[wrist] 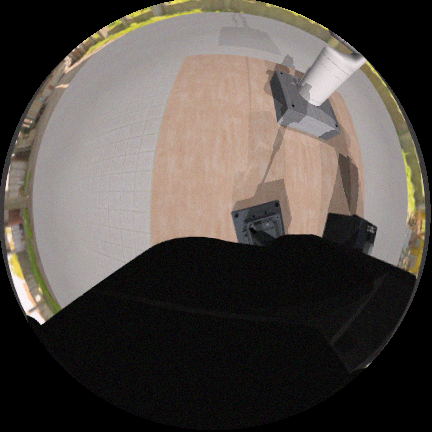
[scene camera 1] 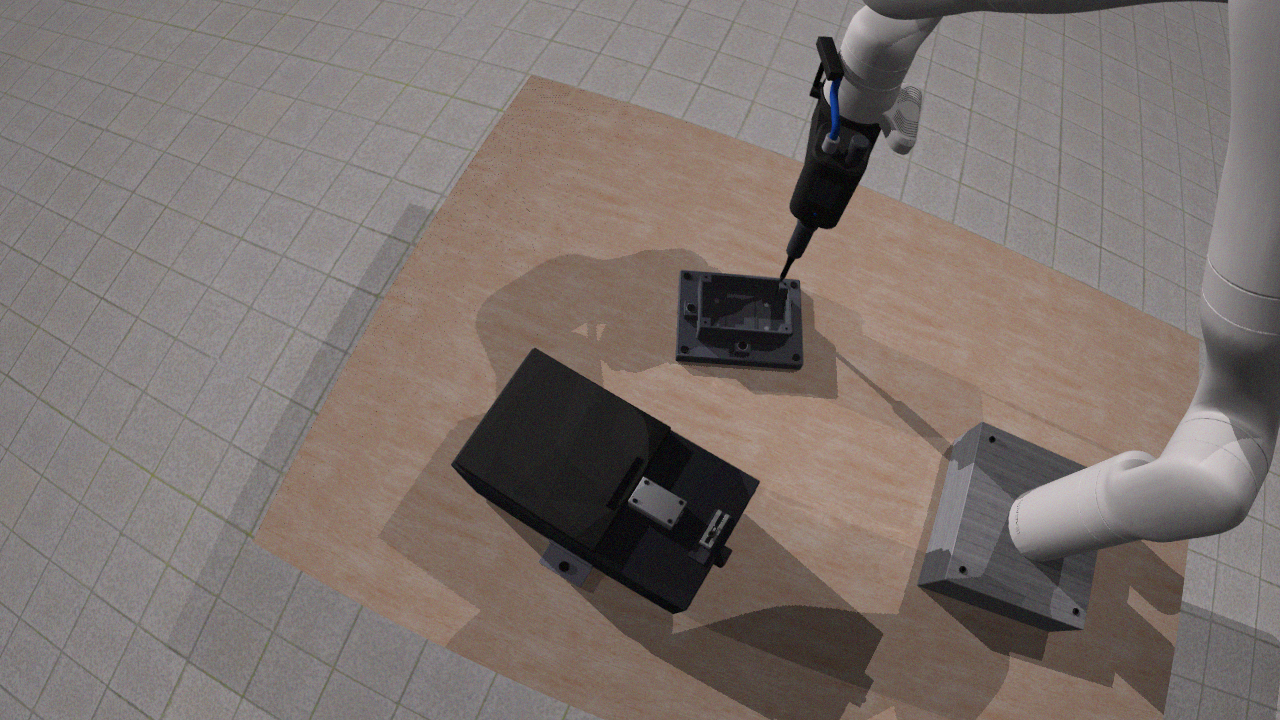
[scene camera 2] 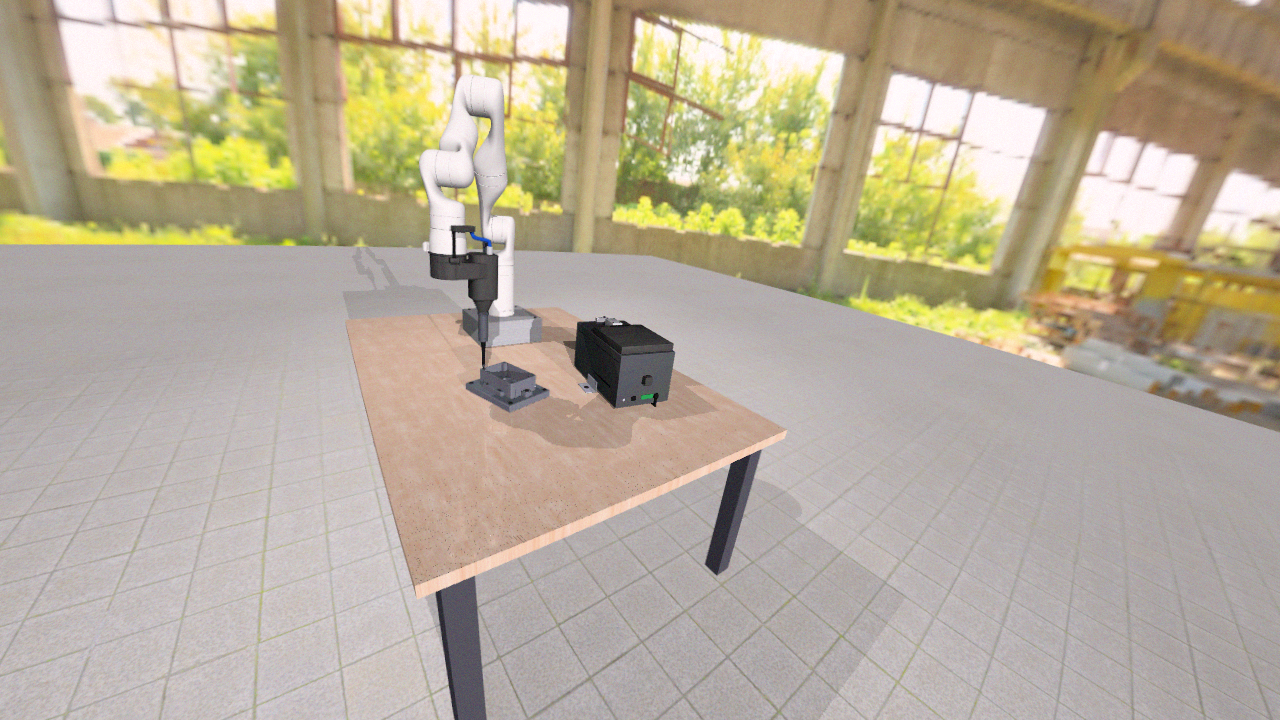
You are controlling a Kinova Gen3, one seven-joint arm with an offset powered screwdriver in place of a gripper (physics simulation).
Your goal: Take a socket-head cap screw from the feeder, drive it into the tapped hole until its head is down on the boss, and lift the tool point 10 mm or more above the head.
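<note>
The black screwdriver, my gripper point(scene camera 1: 781, 280) point(scene camera 2: 483, 366) point(wrist: 251, 229), points down with its thin tip at the back right corner of the housing's box in scene camera 1. The tip looks at or very near the corner boss; any gap is too small to tell. Whether a screw is on the tip, or in the hole under it, cannot be made out. The dark grey housing point(scene camera 1: 771, 351) point(scene camera 2: 487, 394) point(wrist: 242, 214) is an open box on a flange. The black feeder point(scene camera 1: 572, 438) point(scene camera 2: 642, 376) point(wrist: 342, 230) stands apart from it, with a silver pickup piece point(scene camera 1: 714, 530) at one end.
The arm's grey base block point(scene camera 1: 962, 501) point(scene camera 2: 510, 333) point(wrist: 310, 122) stands on the wooden table point(scene camera 1: 447, 295) point(scene camera 2: 465, 483) point(wrist: 200, 150). A silver plate point(scene camera 1: 657, 502) lies on the feeder's lower deck. A small bracket point(scene camera 1: 563, 564) sticks out at the feeder's side. Arm shadows fall across the table.
</note>
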